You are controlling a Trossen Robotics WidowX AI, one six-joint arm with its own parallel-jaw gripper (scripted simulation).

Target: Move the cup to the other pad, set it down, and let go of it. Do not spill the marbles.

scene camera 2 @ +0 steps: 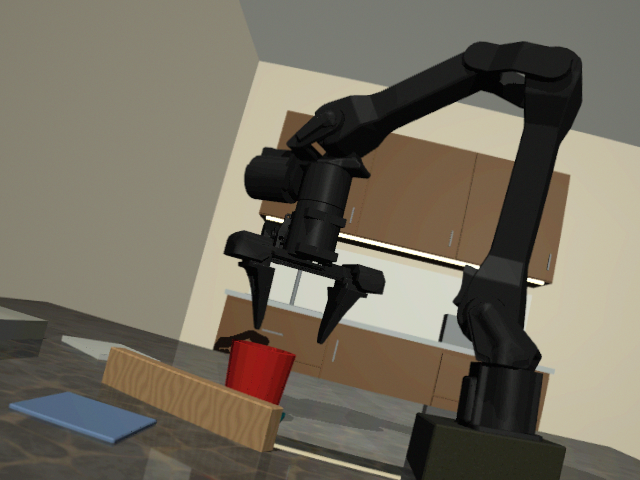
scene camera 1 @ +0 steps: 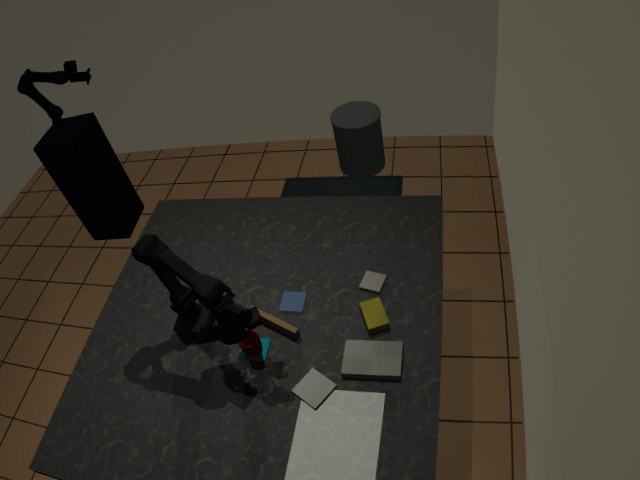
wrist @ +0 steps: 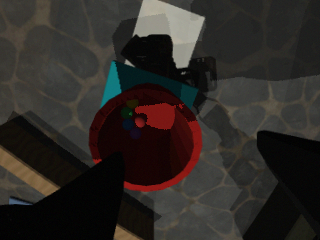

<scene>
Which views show my gripper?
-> Scene camera 2, scene camera 1 and the wrist view: all of them.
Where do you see a wooden bar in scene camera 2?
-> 253, 422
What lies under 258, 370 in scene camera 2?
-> A red cup.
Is my gripper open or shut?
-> Open.
</scene>
